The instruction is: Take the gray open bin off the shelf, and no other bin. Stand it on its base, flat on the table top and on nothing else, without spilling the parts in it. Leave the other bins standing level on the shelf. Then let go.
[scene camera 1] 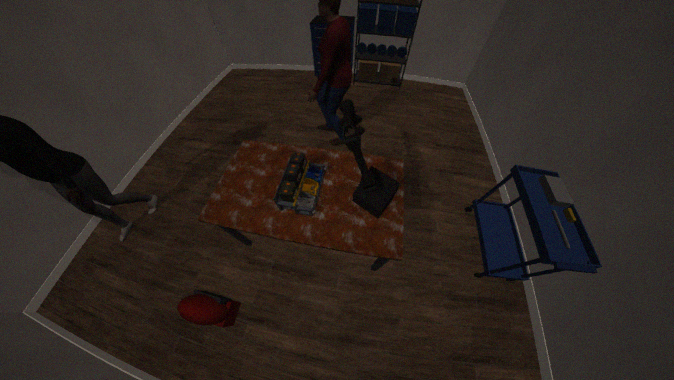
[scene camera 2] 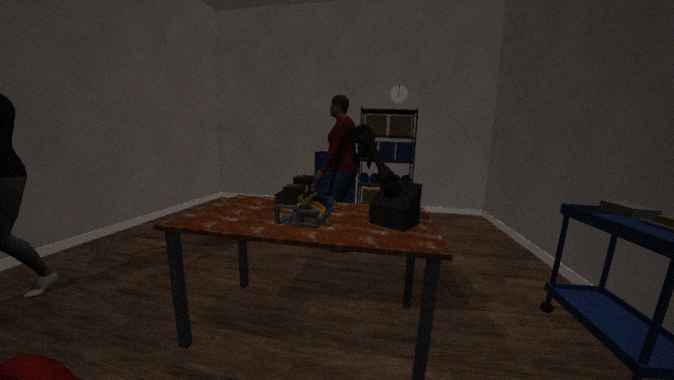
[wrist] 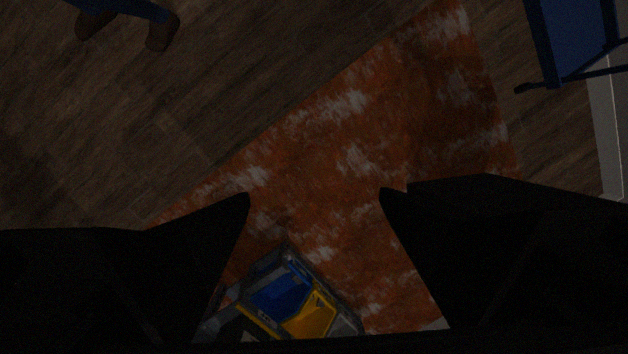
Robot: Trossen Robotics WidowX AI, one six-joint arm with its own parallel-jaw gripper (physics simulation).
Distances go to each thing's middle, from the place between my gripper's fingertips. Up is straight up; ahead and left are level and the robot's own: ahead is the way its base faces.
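Scene:
Blue bin (wrist: pixel 282 298) in sight: my gripper far to the right of it, a good way above it, a good way short of it.

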